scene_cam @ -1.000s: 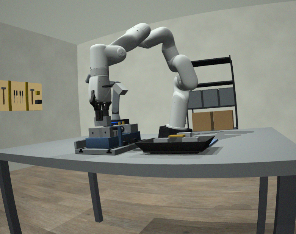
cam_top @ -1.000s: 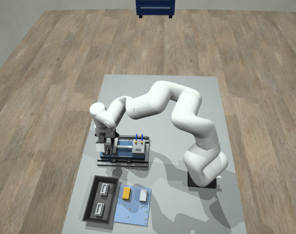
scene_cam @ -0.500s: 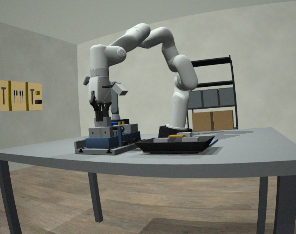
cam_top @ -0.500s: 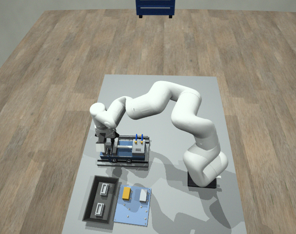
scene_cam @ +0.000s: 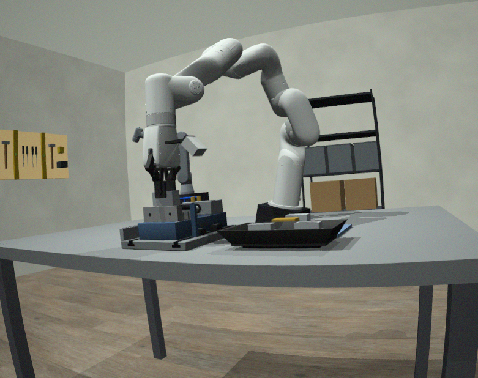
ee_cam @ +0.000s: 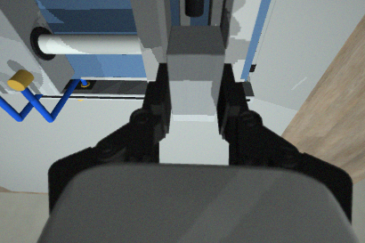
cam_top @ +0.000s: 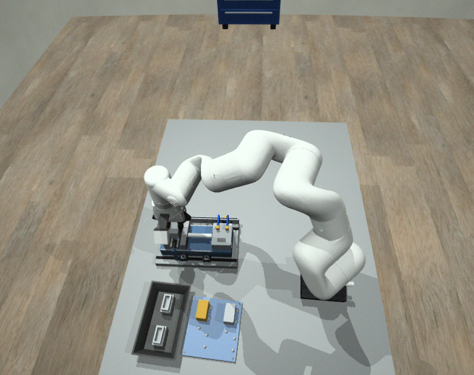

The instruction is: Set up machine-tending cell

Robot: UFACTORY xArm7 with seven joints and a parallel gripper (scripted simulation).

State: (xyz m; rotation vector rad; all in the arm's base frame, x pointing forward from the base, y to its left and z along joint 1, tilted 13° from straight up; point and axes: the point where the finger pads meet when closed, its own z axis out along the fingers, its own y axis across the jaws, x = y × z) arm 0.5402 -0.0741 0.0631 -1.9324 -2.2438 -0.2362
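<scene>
Right now the fixed jaw is 6 cm below my hand, 3 cm ahead of it and 1 cm to the left of it. Round my hand: white piston rod 9 cm behind, 6 cm below, 1 cm to the right; then brass blank 24 cm to the left, 15 cm behind, 11 cm below; then vise 10 cm below, 7 cm behind.
</scene>
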